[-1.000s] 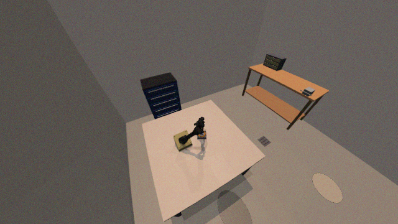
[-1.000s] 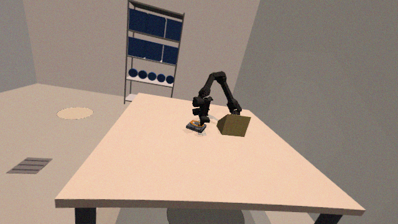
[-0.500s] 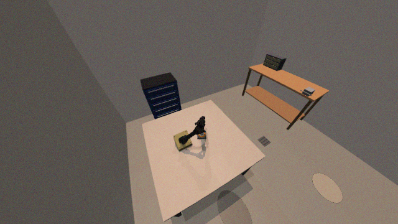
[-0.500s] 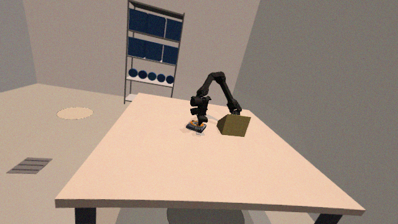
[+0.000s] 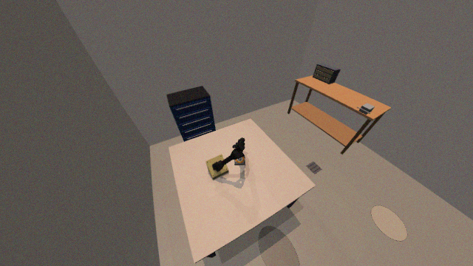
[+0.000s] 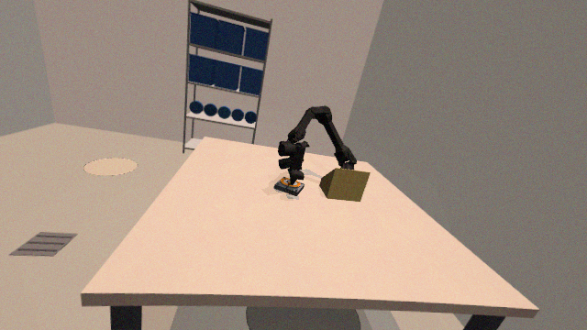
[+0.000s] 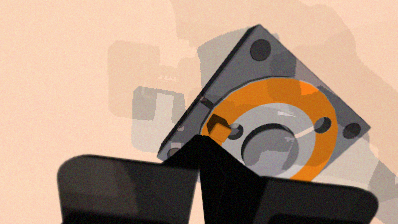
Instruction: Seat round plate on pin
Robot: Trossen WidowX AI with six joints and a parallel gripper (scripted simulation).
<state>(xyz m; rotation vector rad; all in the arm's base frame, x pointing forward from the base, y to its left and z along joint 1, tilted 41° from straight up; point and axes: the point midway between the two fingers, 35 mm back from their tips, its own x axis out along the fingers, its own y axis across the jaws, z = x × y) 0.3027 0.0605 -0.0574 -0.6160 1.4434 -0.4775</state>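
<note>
Now: gripper tip 50 mm to the left of the square grey base and 20 mm above it.
</note>
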